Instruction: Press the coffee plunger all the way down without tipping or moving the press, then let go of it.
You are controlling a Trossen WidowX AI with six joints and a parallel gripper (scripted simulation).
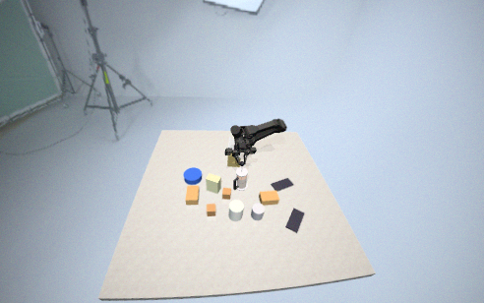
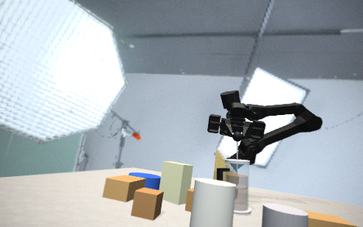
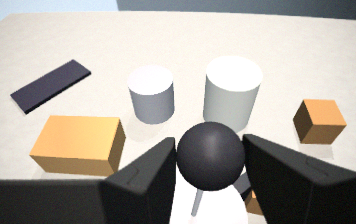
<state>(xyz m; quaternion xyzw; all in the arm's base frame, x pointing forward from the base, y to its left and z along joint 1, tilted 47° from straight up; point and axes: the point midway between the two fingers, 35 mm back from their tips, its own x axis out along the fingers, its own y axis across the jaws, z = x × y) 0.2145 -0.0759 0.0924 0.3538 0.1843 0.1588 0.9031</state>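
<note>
Now: the coffee press 110 mm below my gripper tip and 10 mm to the right of it. Also, from my gripper tip: grey cylinder: 210 mm ahead, 180 mm below, 90 mm to the left; pale block: 170 mm to the right, 160 mm below, 10 mm ahead; white cylinder: 210 mm ahead, 170 mm below, 30 mm to the right.
</note>
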